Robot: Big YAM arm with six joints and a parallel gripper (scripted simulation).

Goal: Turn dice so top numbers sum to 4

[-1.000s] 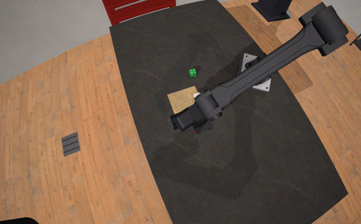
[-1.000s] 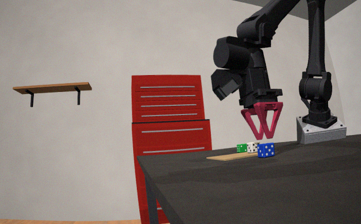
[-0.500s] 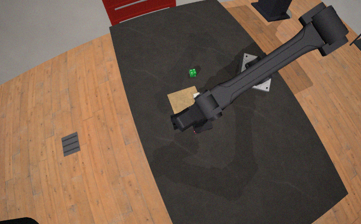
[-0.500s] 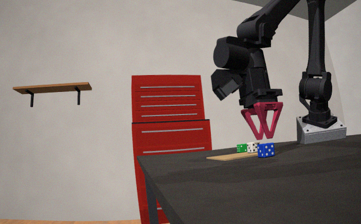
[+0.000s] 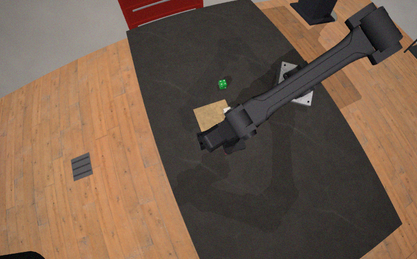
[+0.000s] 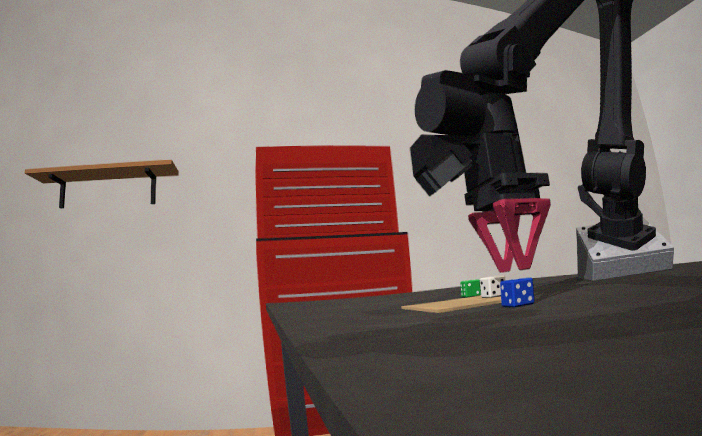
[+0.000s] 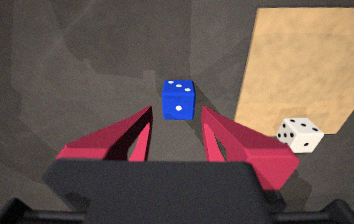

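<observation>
Right now the blue die is 30 mm below my hand. Round my hand: white die 140 mm to the right, 50 mm behind, 30 mm below; green die 270 mm to the right, 90 mm behind, 30 mm below; tan mat 140 mm to the right, 50 mm below.
</observation>
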